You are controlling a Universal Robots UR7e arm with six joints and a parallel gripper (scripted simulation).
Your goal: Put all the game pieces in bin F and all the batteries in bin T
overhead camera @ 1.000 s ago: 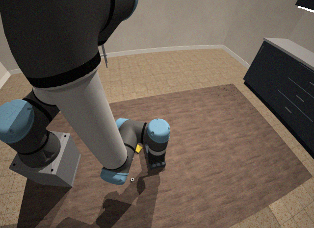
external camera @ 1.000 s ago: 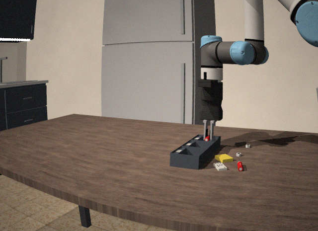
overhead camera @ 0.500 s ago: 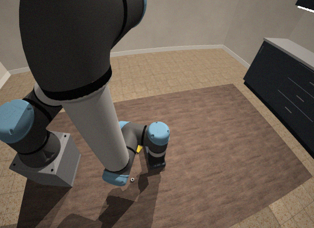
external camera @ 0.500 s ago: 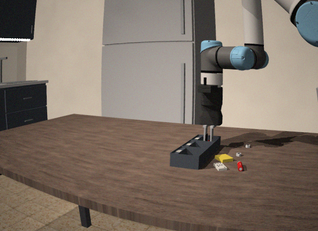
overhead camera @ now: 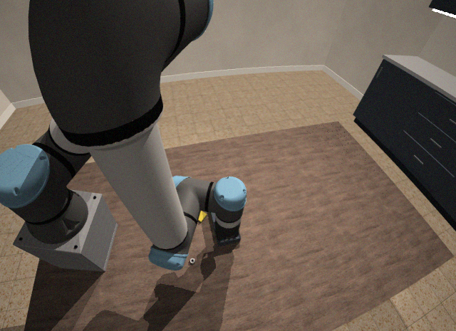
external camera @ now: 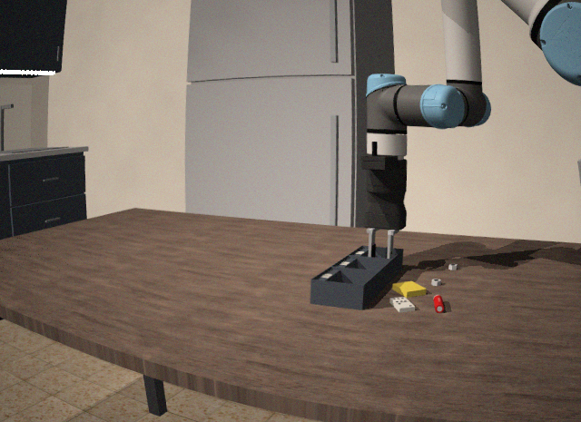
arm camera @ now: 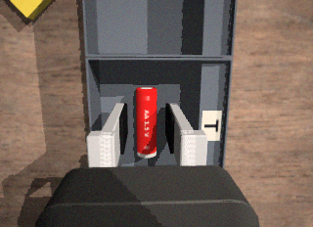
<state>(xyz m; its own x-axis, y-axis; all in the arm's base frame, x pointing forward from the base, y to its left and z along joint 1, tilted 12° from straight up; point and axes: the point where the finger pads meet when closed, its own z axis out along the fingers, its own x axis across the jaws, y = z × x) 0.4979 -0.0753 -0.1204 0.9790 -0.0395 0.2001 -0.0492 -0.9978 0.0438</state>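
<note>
My gripper is now 2 cm above the battery. The rest, counted from my hand: white domino (8 cm behind, 18 cm to the left, 3 cm below); dark three-compartment bin (1 cm ahead, 8 cm to the left, 2 cm below); yellow block (8 cm behind, 10 cm to the left, 3 cm below).
</note>
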